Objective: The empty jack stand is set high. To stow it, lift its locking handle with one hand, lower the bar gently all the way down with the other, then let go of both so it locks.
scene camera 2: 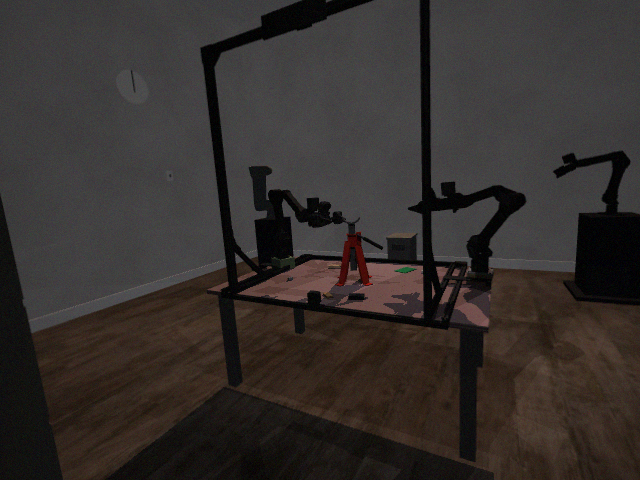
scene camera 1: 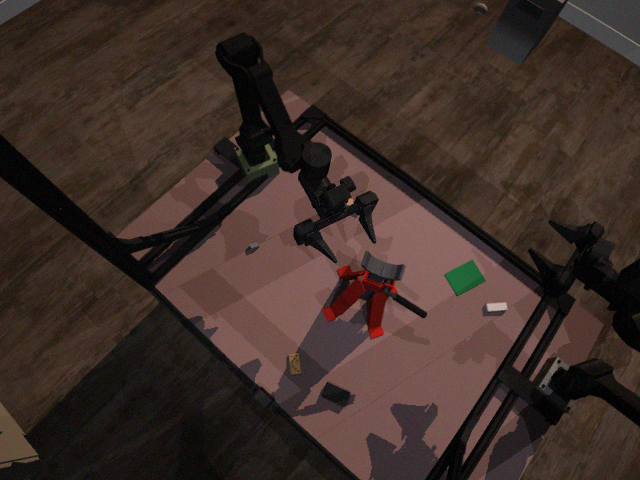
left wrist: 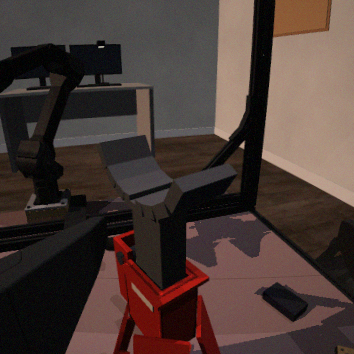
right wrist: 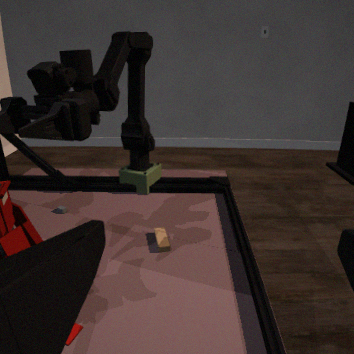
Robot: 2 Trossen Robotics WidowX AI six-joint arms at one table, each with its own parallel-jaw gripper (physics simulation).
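The red jack stand (scene camera 1: 345, 299) (scene camera 2: 345, 263) (left wrist: 177, 317) (right wrist: 6, 215) stands upright near the table's middle. Its grey bar (scene camera 2: 351, 228) (left wrist: 160, 250) stands raised, topped by a curved saddle (scene camera 1: 382, 267) (scene camera 2: 354, 221) (left wrist: 142, 175). The black locking handle (scene camera 1: 408, 303) (scene camera 2: 372, 242) slants down and out toward the right; in the left wrist view it is mostly hidden. My left gripper (scene camera 1: 355, 251) (left wrist: 223, 230) is open and empty, close beside the saddle at its height, fingers pointing toward it. My right gripper (scene camera 1: 540, 236) (right wrist: 222, 237) is open and empty, well off to the right, above the table's edge.
A green pad (scene camera 1: 465, 277) (scene camera 2: 405, 270) and a white block (scene camera 1: 496, 307) lie right of the stand. A domino (scene camera 1: 294, 363) and a black block (scene camera 1: 336, 393) (left wrist: 285, 301) lie in front. A small grey piece (scene camera 1: 252, 246) (right wrist: 60, 210) and a wooden block (right wrist: 162, 239) lie toward the left arm.
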